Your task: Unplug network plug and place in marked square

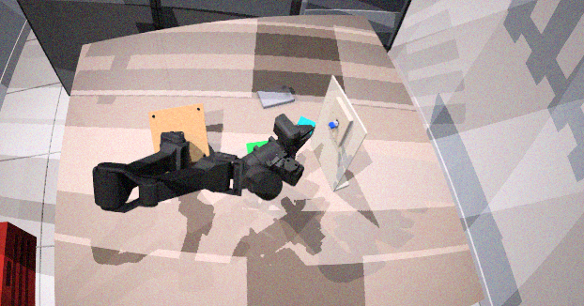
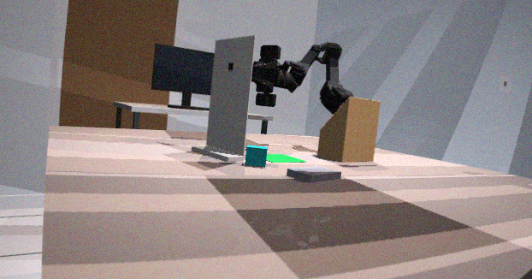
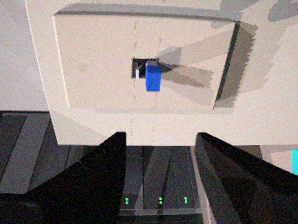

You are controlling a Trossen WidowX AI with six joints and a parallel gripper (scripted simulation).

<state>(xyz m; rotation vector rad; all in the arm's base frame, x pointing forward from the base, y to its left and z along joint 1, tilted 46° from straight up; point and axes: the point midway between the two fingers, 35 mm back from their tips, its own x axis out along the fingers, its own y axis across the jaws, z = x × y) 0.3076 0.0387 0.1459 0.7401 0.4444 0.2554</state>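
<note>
My gripper tip is now 60 mm short of the blue network plug and 10 mm to the right of it. The rest, counted from my gripper tip: green marked square (70 mm behind, 60 mm to the left, 240 mm below); teal cube (50 mm ahead, 150 mm to the left, 210 mm below); upright panel (80 mm ahead, 20 mm to the left, 90 mm below).
</note>
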